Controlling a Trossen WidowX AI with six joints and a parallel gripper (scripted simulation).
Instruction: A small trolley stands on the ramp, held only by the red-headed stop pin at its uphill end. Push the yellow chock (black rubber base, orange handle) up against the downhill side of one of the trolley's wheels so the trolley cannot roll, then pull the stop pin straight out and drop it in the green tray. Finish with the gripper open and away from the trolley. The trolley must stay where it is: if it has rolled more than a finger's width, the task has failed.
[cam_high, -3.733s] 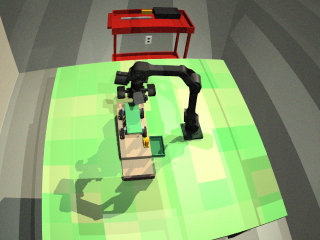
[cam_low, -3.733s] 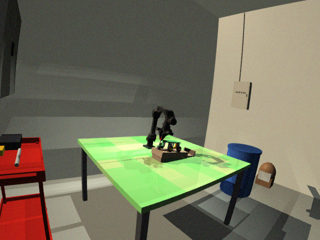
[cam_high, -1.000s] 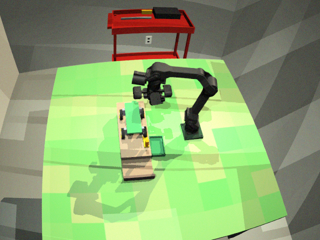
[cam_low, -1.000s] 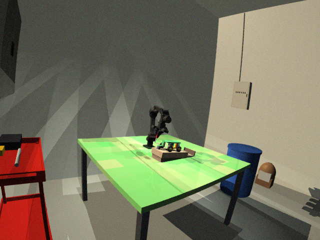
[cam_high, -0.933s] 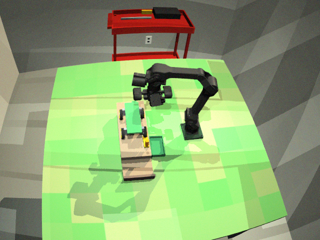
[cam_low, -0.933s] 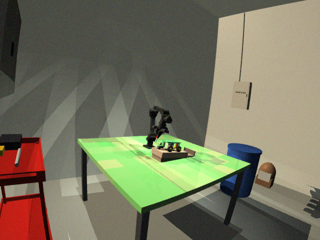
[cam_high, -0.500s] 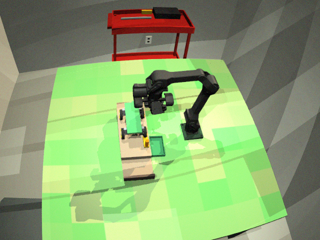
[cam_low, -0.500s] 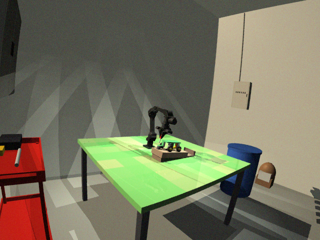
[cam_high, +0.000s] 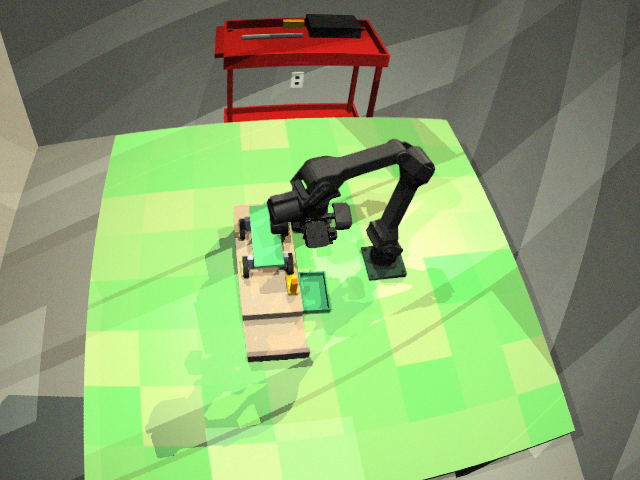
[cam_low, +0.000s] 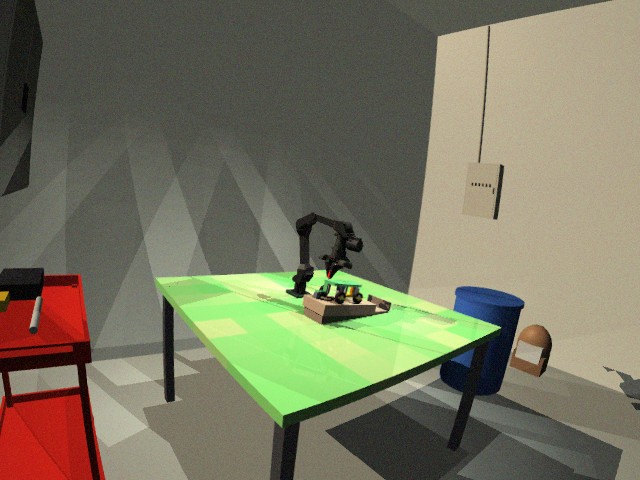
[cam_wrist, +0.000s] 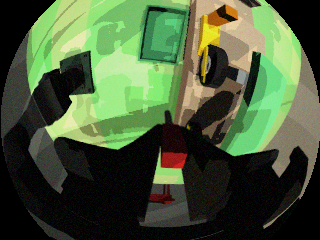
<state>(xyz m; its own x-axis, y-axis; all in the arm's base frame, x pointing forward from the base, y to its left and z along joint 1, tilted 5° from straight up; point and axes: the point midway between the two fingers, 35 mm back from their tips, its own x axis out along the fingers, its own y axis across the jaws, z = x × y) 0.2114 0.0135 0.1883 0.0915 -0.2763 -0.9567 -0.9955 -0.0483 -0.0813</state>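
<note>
Right now my gripper tip is 2 cm past the green tray, 9 cm to the right of it and 16 cm above it. Round my gripper tip: trolley 10 cm ahead, 4 cm below; then yellow chock 4 cm ahead, 10 cm to the left, 7 cm below; then red-headed stop pin right at my gripper tip.
</note>
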